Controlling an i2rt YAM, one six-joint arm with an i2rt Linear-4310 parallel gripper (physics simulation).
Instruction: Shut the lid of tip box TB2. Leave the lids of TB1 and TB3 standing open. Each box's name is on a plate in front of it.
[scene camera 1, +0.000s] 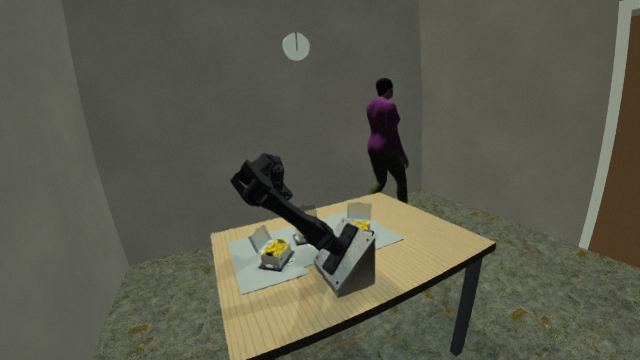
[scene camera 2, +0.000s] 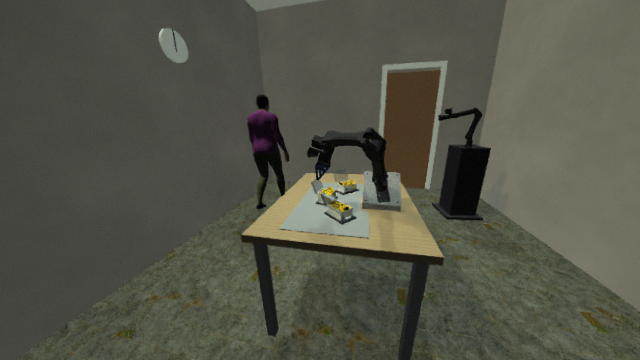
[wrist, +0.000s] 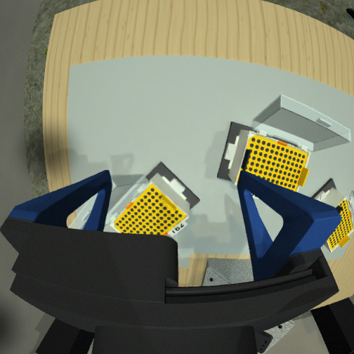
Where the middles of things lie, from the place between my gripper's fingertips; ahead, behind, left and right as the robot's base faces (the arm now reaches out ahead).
Now: hand 14 cm above the yellow tip rack (wrist: 152, 212), 12 cm past it and 6 cm to the right of it.
